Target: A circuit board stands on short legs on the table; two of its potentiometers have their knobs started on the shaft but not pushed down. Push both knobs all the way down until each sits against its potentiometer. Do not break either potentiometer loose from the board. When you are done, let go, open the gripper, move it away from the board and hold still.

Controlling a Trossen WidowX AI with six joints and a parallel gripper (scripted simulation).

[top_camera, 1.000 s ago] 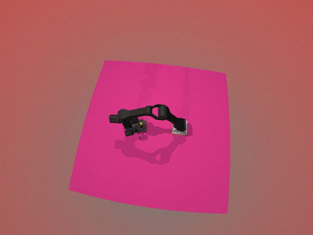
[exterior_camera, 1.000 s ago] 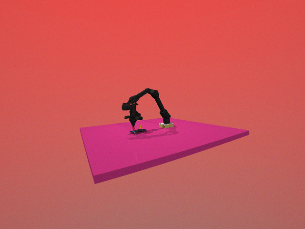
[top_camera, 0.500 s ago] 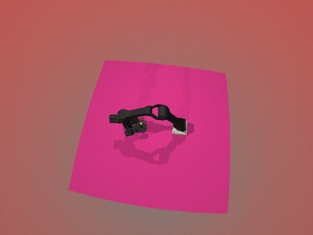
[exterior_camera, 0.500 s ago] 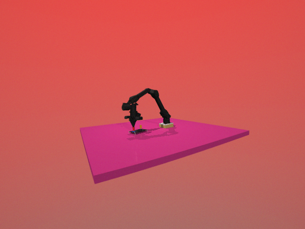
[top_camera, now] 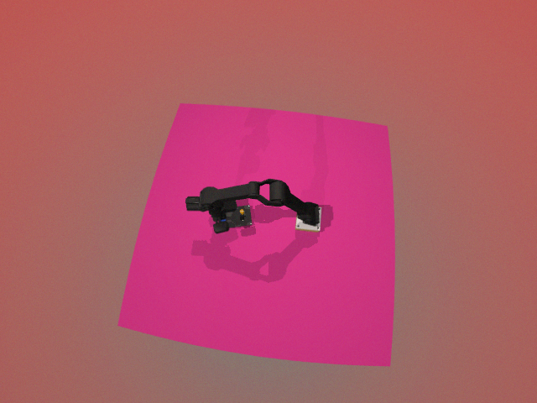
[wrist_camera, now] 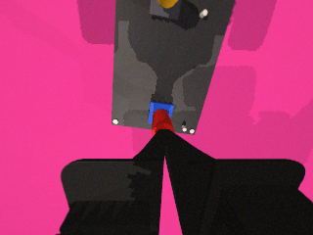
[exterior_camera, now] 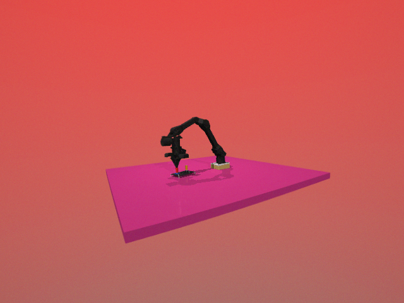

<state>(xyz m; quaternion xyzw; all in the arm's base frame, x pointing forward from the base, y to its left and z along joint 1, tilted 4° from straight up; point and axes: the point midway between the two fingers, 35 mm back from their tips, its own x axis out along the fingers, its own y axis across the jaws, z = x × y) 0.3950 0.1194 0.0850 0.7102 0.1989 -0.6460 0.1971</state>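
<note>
Now: the red knob 1 cm below my gripper tip. From my gripper tip the other things lie so: orange knob 8 cm behind, 5 cm to the right, 1 cm below.
</note>
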